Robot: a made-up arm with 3 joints. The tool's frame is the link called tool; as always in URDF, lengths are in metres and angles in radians.
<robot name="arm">
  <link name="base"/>
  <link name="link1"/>
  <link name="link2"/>
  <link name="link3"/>
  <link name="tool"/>
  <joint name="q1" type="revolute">
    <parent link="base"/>
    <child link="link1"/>
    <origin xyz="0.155 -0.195 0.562"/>
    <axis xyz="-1 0 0"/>
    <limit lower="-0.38" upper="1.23"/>
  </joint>
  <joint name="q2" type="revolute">
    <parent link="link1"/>
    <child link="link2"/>
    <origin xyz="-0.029 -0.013 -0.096"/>
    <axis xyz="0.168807 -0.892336 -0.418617"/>
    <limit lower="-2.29" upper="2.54"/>
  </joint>
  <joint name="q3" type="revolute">
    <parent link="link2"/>
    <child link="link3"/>
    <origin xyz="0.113 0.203 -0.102"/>
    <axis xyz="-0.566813 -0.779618 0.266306"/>
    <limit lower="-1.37" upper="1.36"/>
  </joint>
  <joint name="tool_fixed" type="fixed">
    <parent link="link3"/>
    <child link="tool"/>
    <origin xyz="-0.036 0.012 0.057" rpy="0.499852 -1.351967 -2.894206"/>
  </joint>
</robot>
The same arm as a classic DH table. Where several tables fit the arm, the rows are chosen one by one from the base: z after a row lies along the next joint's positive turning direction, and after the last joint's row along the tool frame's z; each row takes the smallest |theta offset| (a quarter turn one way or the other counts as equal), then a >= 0, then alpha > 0; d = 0 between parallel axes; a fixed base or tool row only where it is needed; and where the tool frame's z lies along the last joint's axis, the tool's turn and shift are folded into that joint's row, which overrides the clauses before.
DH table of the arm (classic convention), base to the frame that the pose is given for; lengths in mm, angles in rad. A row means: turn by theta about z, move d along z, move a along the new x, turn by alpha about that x. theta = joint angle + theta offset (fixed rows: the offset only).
base (fixed): a 195.0, alpha 1.5708, d 562.0, theta0 -1.5708
q1: a -81.4, alpha 1.7404, d -117.0, theta0 1.1322
q2: a -46.2, alpha -1.0604, d 56.6, theta0 -0.7152
q3: a -53.1, alpha -2.6454, d -161.4, theta0 -1.2484
tool (fixed): a 0.0, alpha 0.0000, d 72.1, theta0 -2.0579
Joint limits (rad, base to tool): -0.3800..1.2300 -2.2900..2.5400 -1.3700..1.3600

